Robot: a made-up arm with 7 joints.
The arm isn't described. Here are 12 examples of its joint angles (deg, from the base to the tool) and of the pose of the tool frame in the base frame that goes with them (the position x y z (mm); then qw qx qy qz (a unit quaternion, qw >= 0)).
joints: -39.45 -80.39 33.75 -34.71 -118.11 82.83 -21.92
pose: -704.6 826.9 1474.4 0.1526 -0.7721 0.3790 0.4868
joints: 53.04 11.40 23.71 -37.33 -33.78 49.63 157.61
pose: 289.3 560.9 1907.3 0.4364 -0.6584 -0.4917 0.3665
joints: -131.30 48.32 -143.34 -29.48 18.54 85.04 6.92
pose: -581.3 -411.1 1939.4 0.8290 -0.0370 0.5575 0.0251
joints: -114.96 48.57 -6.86 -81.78 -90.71 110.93 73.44
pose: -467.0 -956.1 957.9 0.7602 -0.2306 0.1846 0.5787
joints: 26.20 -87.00 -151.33 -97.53 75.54 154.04 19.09
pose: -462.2 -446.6 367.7 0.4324 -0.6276 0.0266 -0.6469
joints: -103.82 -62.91 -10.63 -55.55 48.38 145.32 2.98
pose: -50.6 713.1 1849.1 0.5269 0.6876 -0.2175 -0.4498
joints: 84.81 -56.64 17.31 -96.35 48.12 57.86 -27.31
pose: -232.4 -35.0 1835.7 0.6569 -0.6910 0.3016 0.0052
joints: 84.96 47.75 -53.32 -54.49 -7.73 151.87 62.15
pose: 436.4 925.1 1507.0 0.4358 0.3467 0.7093 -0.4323
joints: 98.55 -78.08 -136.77 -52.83 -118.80 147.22 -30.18
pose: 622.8 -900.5 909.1 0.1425 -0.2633 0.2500 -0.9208
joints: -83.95 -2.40 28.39 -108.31 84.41 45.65 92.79
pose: 431.0 -526.1 1442.6 0.8058 -0.0120 -0.5809 -0.1146
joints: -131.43 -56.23 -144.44 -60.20 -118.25 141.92 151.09
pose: 309.8 967.8 1144.6 0.2443 0.3482 0.8692 -0.2522
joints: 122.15 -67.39 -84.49 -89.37 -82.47 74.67 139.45
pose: 918.6 -133.7 1286.8 0.4792 -0.6546 -0.3416 0.4746
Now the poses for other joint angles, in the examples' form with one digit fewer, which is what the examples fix.
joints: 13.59 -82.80 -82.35 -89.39 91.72 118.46 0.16
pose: -415 -868 1075 0.315 0.556 0.488 0.595
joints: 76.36 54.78 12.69 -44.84 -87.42 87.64 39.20
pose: 194 1142 1235 0.603 0.125 0.245 -0.749
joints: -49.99 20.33 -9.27 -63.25 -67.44 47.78 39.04
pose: 413 -795 1629 0.760 -0.288 0.102 0.573
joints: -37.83 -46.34 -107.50 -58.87 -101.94 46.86 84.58
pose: -945 125 1499 0.743 -0.085 0.579 -0.326
